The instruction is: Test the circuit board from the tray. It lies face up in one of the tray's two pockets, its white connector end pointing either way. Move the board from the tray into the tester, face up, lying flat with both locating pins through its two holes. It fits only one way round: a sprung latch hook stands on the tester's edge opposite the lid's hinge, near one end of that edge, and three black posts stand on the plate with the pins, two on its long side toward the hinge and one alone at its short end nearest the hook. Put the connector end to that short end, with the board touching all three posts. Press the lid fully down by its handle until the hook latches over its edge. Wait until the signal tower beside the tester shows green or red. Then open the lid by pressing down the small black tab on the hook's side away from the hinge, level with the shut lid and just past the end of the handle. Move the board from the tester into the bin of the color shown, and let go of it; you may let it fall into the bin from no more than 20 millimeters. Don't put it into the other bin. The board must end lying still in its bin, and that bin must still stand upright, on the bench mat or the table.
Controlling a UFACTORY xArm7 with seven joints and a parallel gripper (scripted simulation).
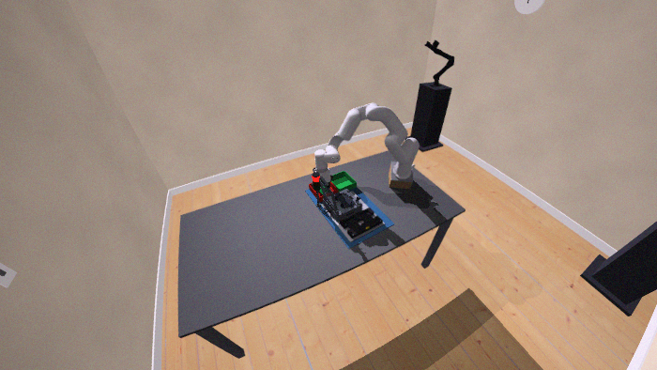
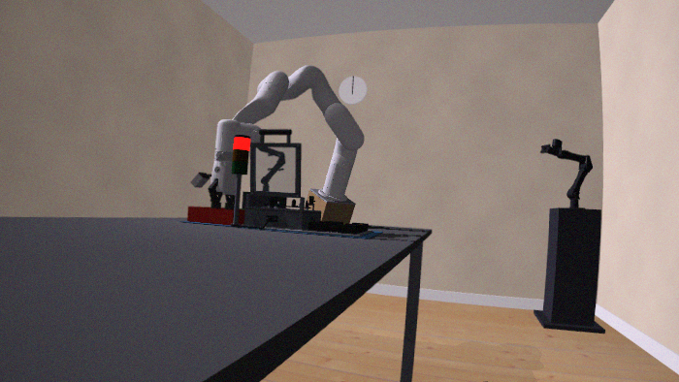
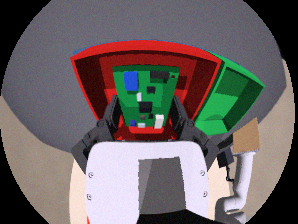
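The red bin is 20 mm below my hand. Also, from my hand: green circuit board: 10 mm below; green bin: 150 mm behind, 20 mm to the right, 20 mm below; tester plate: 200 mm to the left, 60 mm behind, 30 mm above.
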